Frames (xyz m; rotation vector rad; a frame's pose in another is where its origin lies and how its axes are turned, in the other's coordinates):
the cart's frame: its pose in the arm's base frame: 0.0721 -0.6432 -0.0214 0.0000 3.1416 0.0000
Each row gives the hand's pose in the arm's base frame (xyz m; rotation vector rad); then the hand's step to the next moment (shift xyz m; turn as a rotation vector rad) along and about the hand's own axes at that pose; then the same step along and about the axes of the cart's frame.
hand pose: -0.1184 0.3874 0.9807 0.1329 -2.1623 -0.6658
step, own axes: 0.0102 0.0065 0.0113 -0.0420 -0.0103 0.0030
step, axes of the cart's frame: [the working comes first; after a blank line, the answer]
step, axes of the arm's base frame: -0.0142 0.0070 0.0048 0.0230 0.0058 -0.0363

0.0142 0.0070 -0.0048 -0.0230 0.0058 0.0363
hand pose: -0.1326 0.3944 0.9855 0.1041 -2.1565 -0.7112
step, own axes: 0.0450 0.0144 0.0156 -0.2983 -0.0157 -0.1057
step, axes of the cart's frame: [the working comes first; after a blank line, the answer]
step, axes of the arm's base frame: -0.0382 0.0051 0.0315 0.2681 0.0315 -0.1660

0.0382 0.0051 -0.0315 -0.2681 0.0315 0.1659
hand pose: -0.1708 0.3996 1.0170 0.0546 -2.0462 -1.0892
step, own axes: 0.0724 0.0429 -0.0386 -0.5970 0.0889 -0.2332
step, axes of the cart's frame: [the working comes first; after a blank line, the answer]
step, axes of the arm's base frame: -0.0102 -0.0267 0.0881 0.5882 0.1239 -0.2396

0.0102 -0.0267 -0.0881 -0.5882 0.1239 0.2396
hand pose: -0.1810 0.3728 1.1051 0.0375 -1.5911 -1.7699
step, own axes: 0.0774 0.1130 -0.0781 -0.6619 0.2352 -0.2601
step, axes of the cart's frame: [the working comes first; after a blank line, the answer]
step, axes of the arm's base frame: 0.0375 -0.1019 0.1143 0.7205 0.1424 -0.1474

-0.0375 -0.1019 -0.1143 -0.7205 0.1424 0.1474
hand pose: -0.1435 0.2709 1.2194 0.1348 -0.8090 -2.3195
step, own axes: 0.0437 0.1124 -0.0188 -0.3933 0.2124 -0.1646
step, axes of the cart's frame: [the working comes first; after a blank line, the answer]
step, axes of the arm's base frame: 0.0351 -0.1028 0.0557 0.4719 0.0370 -0.0531

-0.0351 -0.1028 -0.0557 -0.4719 0.0370 0.0531
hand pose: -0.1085 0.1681 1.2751 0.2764 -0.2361 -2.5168
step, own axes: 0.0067 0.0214 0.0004 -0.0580 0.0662 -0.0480
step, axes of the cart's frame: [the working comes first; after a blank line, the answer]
step, axes of the arm's base frame: 0.0061 -0.0212 0.0043 0.0943 -0.0253 -0.0227

-0.0061 -0.0212 -0.0043 -0.0943 -0.0253 0.0227
